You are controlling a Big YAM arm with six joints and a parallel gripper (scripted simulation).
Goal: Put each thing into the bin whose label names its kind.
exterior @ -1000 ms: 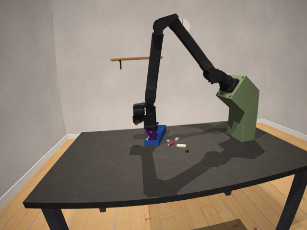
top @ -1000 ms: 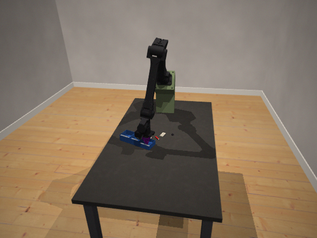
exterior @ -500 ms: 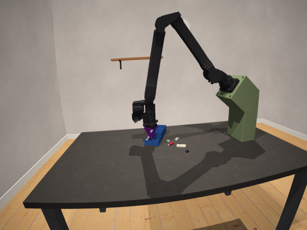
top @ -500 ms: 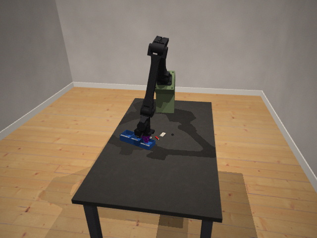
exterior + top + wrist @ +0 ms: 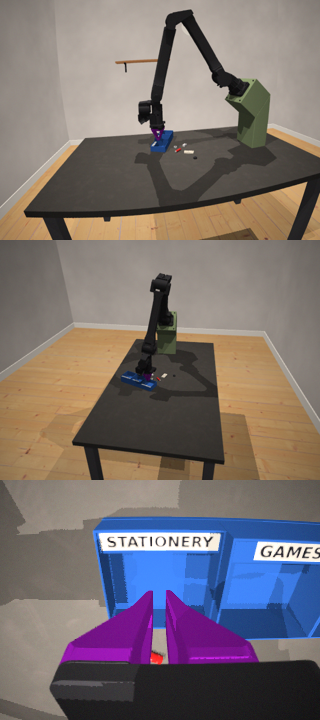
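The red battery is 90 mm behind my hand, 60 mm to the left of it and 60 mm below it. Also, from my hand: grey nut 90 mm behind, 10 mm to the left, 60 mm below; then cream domino 140 mm behind, 100 mm to the left, 60 mm below; then dark hex nut 150 mm behind, 180 mm to the left, 60 mm below.
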